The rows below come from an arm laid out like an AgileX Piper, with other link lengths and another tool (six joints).
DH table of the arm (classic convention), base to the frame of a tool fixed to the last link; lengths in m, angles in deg. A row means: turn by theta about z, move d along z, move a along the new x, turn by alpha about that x. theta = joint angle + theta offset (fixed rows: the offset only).
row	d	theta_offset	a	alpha
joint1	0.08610	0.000	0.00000	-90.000
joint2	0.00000	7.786	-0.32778	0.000
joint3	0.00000	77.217	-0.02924	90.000
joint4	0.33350	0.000	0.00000	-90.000
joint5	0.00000	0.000	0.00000	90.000
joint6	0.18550	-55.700	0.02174	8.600
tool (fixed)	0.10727	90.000	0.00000	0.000
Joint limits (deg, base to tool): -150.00..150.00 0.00..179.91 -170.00..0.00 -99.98..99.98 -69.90..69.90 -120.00..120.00
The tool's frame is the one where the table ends.
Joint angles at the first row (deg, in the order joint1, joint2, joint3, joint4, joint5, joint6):
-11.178 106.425 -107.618 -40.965 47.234 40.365
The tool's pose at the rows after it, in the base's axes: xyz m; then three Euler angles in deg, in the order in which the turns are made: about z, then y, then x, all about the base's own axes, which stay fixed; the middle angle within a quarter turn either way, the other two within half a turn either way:
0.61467 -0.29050 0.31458 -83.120 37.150 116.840
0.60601 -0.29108 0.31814 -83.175 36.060 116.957
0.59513 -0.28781 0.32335 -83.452 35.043 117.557
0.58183 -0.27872 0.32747 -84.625 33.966 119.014
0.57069 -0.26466 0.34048 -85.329 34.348 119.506
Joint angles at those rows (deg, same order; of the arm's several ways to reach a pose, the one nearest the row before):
-10.921 106.303 -107.618 -41.746 48.585 40.365
-10.788 105.637 -107.617 -41.889 50.199 40.364
-10.396 104.557 -107.619 -41.501 52.370 39.985
-9.518 103.131 -107.516 -40.618 55.425 39.047
-8.178 100.993 -107.157 -40.156 57.499 38.062

